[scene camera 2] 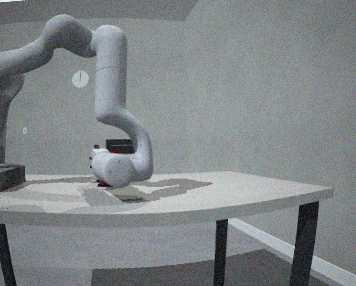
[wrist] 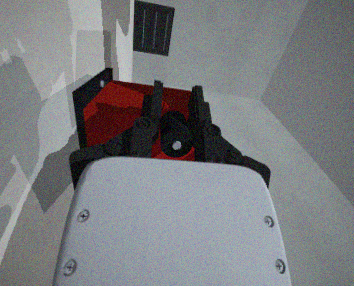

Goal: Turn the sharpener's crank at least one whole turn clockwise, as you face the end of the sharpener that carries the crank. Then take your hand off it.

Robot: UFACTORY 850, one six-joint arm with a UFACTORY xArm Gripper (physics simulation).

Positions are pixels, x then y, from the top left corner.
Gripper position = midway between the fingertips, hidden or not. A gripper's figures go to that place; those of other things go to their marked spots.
The gripper (wrist: 175, 96) is 16 cm from the lens. A black crank knob (wrist: 173, 127) is 12 cm from the lens.
